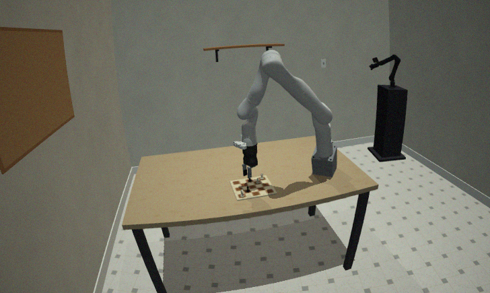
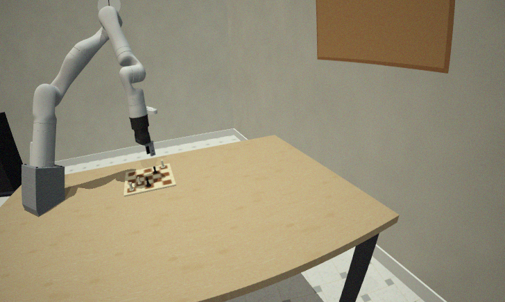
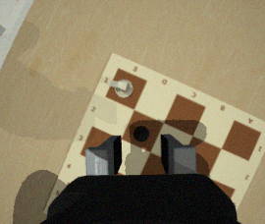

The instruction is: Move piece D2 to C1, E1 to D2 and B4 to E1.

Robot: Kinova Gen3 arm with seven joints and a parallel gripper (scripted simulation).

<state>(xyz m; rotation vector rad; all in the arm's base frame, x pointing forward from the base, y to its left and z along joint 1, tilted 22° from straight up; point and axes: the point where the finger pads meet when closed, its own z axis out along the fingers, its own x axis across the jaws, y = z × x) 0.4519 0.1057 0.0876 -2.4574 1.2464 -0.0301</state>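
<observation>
Now: the white piece 3 cm ahead of my hand, 5 cm to the left of it and 9 cm below it. From my hand the other things lie so: chessboard: 2 cm behind, 4 cm to the right, 11 cm below.
</observation>
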